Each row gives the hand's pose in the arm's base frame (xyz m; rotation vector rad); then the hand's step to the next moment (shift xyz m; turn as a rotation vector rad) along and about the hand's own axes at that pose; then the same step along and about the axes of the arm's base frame.
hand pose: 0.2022 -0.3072 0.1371 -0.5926 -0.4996 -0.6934
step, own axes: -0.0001 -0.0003 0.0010 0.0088 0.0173 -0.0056
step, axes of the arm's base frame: -0.0005 0.0005 0.0008 0.0194 0.0032 -0.0045
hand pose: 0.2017 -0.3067 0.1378 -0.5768 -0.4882 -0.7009
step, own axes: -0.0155 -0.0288 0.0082 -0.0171 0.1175 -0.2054
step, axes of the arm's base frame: -0.0326 -0.0057 0.0062 0.1177 -0.0497 -0.1999
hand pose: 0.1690 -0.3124 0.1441 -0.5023 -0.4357 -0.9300
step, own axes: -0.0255 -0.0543 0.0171 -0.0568 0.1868 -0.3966
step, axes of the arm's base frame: -0.0613 -0.0008 0.0114 0.1812 -0.1007 -0.3904
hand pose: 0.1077 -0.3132 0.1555 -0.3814 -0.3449 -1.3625
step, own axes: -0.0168 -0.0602 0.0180 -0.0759 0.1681 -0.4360
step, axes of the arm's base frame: -0.0625 0.0130 0.0123 0.1602 -0.1051 -0.4329
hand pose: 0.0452 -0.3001 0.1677 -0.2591 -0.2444 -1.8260
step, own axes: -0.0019 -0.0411 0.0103 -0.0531 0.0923 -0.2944
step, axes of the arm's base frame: -0.0386 0.0157 0.0079 0.0882 -0.0637 -0.2936
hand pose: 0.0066 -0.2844 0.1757 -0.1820 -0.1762 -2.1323
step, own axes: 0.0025 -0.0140 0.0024 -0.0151 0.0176 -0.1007
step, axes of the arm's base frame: -0.0130 0.0059 0.0021 0.0167 -0.0168 -0.1006
